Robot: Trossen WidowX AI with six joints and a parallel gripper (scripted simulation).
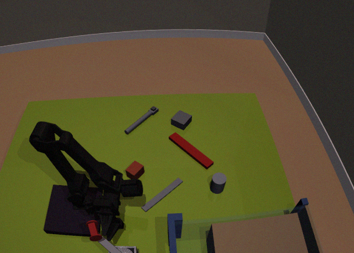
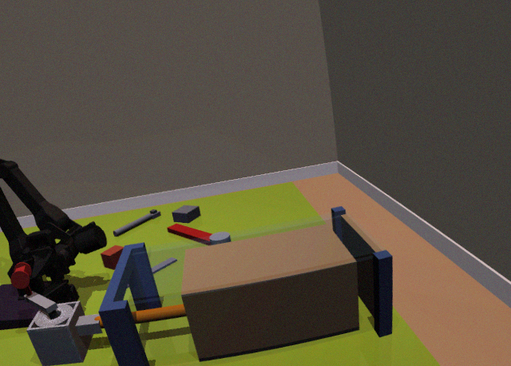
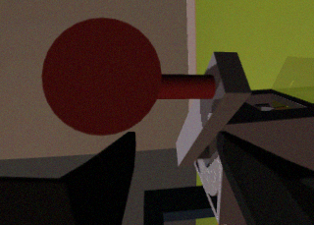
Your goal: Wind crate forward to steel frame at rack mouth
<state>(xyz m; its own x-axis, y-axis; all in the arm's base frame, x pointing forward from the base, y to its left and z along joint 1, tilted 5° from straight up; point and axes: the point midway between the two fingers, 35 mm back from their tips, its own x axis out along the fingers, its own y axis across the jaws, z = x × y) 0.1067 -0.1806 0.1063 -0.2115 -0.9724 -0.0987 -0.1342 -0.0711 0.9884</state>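
Now: the winch handle 1 cm to the right of my gripper tip, 1 cm below it and 1 cm behind it. From my gripper tip the other things lie so: red crank grip (3 cm behind, 2 cm to the left, 2 cm above); then blue steel frame (19 cm ahead, 9 cm to the right, 2 cm below); then grey winch (9 cm below, 7 cm to the right, 2 cm ahead).
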